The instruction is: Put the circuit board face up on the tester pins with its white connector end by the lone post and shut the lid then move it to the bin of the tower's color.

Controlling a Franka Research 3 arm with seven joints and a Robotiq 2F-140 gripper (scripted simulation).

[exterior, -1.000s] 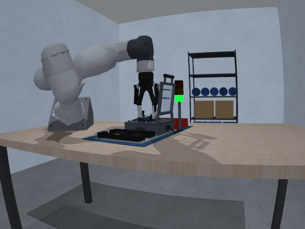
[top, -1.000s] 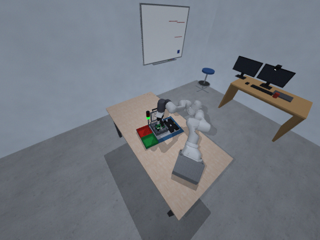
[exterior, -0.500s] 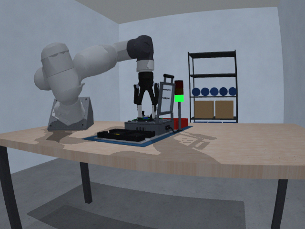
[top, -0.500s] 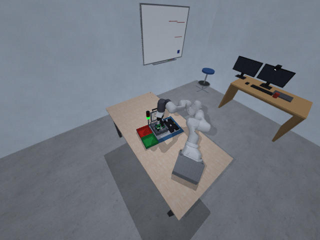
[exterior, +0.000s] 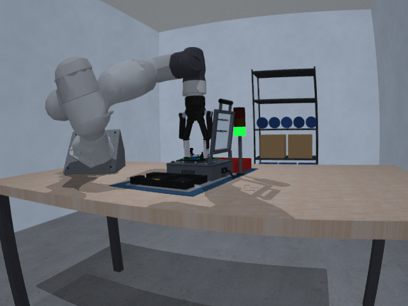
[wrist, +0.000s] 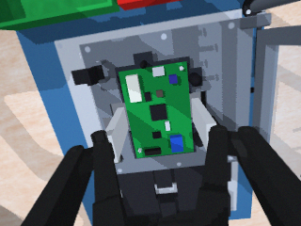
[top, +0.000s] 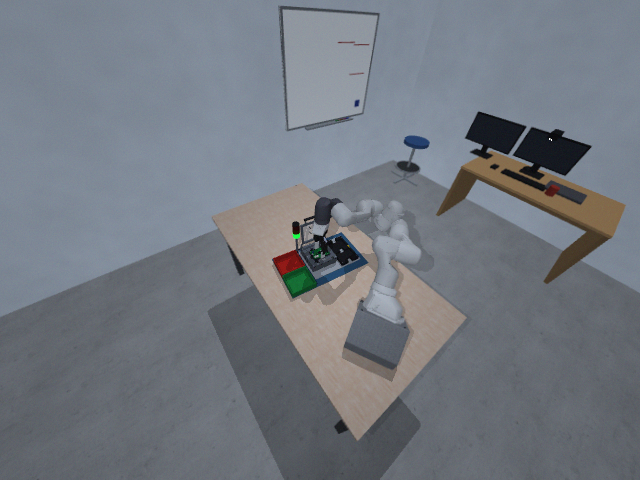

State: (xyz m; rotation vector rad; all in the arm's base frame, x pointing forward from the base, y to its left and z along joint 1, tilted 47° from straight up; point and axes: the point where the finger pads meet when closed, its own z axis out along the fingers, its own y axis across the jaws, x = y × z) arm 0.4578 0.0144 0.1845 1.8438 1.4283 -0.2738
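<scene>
Right now my hand is 2 cm above the green circuit board. Round my hand: tester plate 1 cm ahead, 3 cm below; then tester lid 11 cm ahead, 4 cm to the right, 9 cm above; then black latch hook 4 cm behind, 7 cm to the left, 1 cm below.
</scene>
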